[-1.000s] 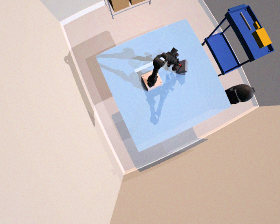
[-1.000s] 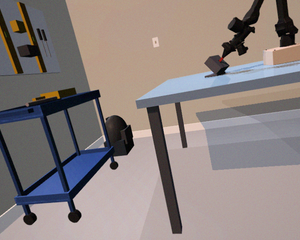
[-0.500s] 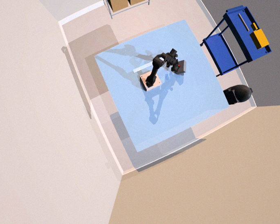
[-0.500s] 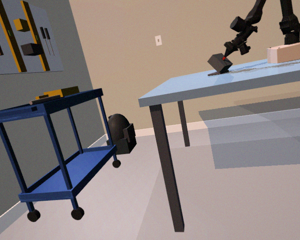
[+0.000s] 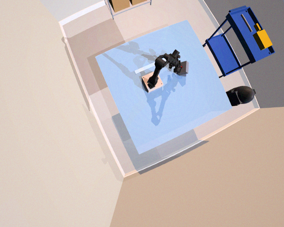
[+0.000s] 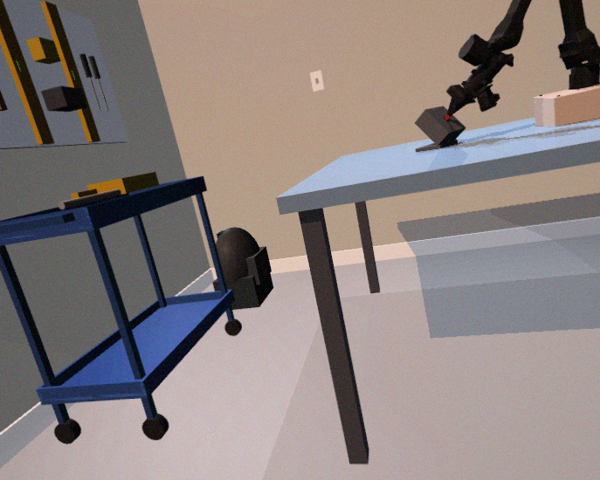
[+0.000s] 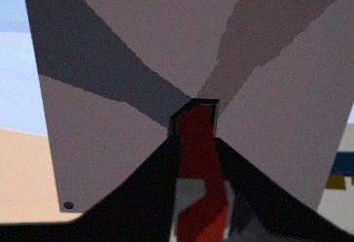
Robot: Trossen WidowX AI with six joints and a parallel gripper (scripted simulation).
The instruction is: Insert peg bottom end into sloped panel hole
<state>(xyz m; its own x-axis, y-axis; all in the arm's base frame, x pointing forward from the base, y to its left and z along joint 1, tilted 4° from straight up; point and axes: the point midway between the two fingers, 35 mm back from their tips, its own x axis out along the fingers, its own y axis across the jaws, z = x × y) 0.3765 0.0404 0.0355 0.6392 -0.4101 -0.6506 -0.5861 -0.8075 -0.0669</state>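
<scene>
Now: the red peg 1 cm behind my gripper tip, 1 cm to the left of it and 1 cm above it. Round my gripper tip: grey sloped panel (3 cm ahead, 2 cm to the right, 3 cm below).
</scene>
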